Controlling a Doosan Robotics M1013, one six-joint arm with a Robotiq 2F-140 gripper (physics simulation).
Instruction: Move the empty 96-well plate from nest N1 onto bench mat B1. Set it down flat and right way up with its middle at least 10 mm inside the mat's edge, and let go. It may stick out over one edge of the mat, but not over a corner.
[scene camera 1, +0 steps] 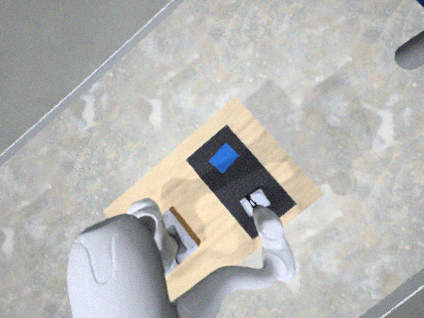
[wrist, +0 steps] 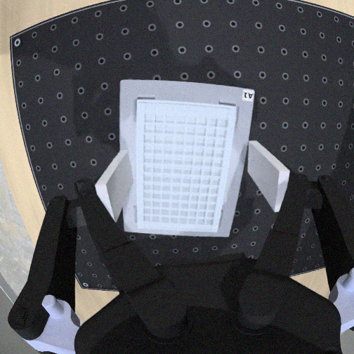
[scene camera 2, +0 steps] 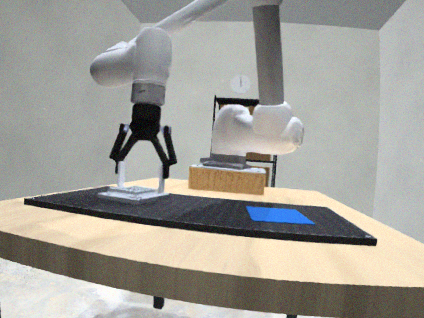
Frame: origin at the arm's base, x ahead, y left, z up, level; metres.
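Seen in the pictures: gripper, fingertip midpoint: (scene camera 2: pixel 140 190); arm's base at its link origin: (scene camera 1: pixel 168 244) (scene camera 2: pixel 227 167).
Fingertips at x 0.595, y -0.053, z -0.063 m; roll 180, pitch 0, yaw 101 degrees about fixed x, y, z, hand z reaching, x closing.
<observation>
Offsets run from my fingertips to a thing's middle. Level surfaces: height alone.
The pale 96-well plate @(dy -0.005, dx +0.013, dz -0.002 m) (scene camera 1: pixel 260 197) (scene camera 2: pixel 132 190) (wrist: pixel 182 167) sits flat in the light grey nest @(dy -0.006, dx +0.013, dz -0.014 m) (scene camera 2: pixel 136 198) (wrist: pixel 128 107), wells up; the nest's A1 label shows in the wrist view. My gripper (scene camera 2: pixel 141 188) (wrist: pixel 189 160) is open and points down over the plate. One pale finger pad stands on each long side of the plate, with a gap to it on both sides; the tips are low, close to nest height. In scene camera 1 the arm partly hides the nest and gripper. The blue bench mat @(dz -0.019 m) (scene camera 1: pixel 224 158) (scene camera 2: pixel 280 215) lies flat, apart from the nest.
The nest and mat are on a black perforated board @(dz -0.021 m) (scene camera 1: pixel 250 175) (scene camera 2: pixel 200 212) (wrist: pixel 55 117) on the wooden table @(dz -0.034 m) (scene camera 1: pixel 150 182) (scene camera 2: pixel 210 260). The arm's base stands on a wooden block (scene camera 1: pixel 186 226) (scene camera 2: pixel 226 180) behind the board.
</observation>
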